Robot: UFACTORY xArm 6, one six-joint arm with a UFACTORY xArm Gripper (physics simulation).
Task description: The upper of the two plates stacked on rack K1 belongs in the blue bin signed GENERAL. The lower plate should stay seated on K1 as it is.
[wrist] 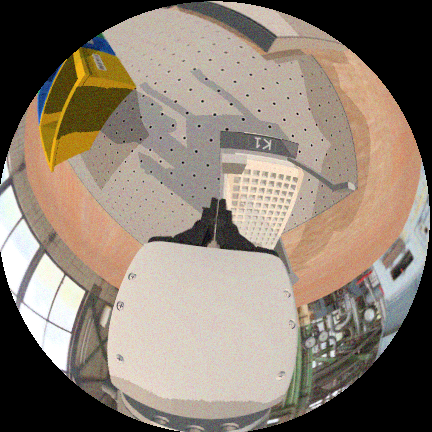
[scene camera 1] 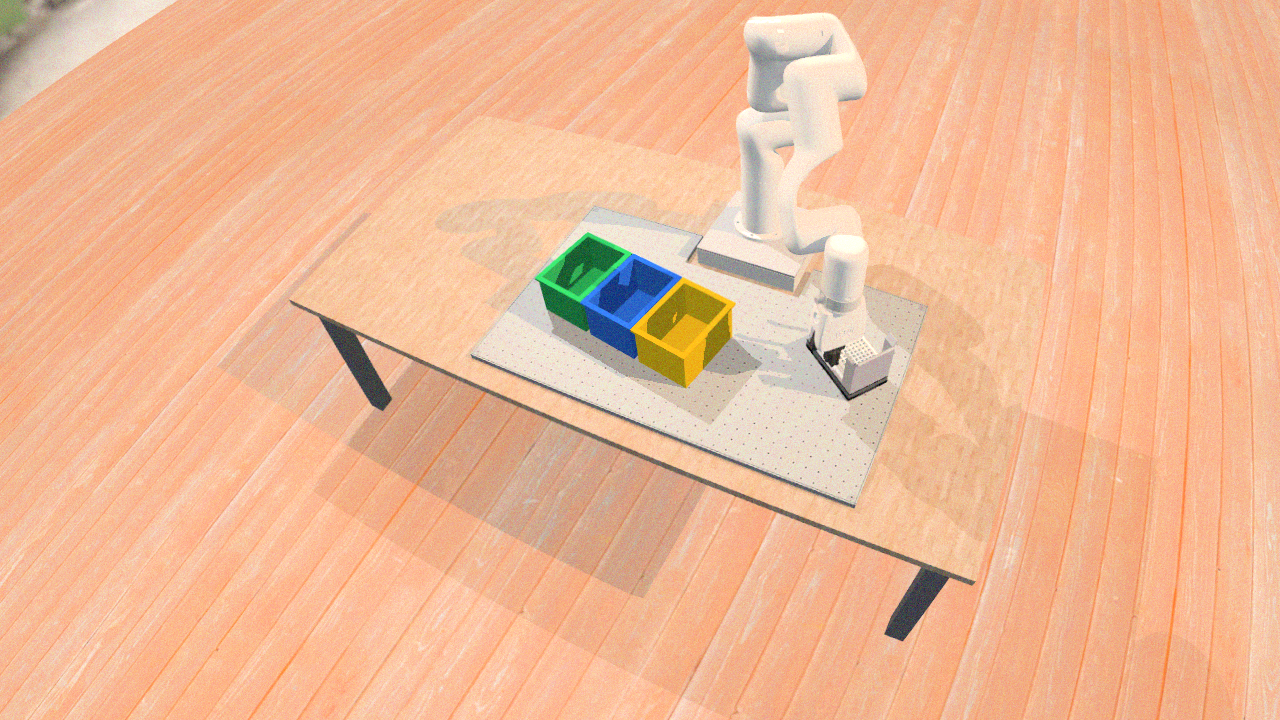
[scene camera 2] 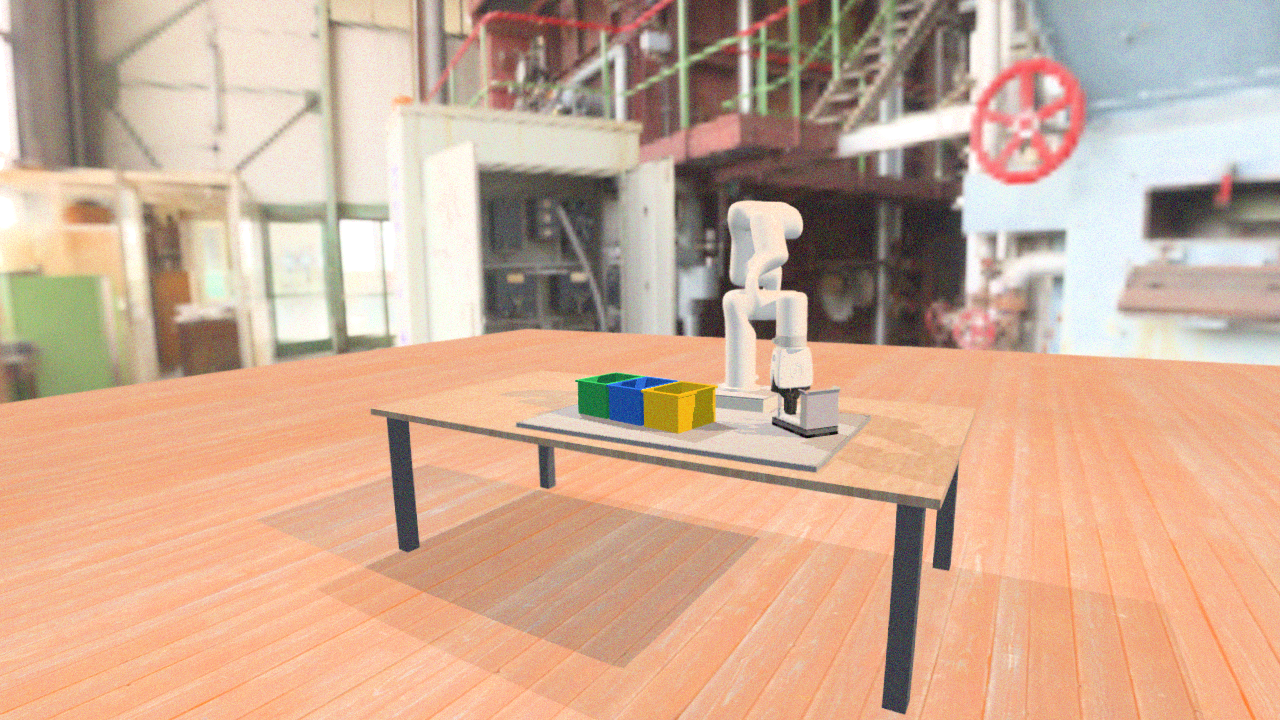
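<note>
A cream plate with a grid of square wells sits on rack K1, which has a dark base and light upright guides. The seam between the upper and lower plates cannot be made out. My gripper points down, shut and empty. In the wrist view its fingertips are at the plate's left edge; whether they touch the plate or the rack is unclear. The blue bin stands between two other bins. Its sign is not readable.
The yellow bin stands between the blue bin and K1. The green bin is on the blue bin's far side. All stand on the perforated board, beside the arm's base block.
</note>
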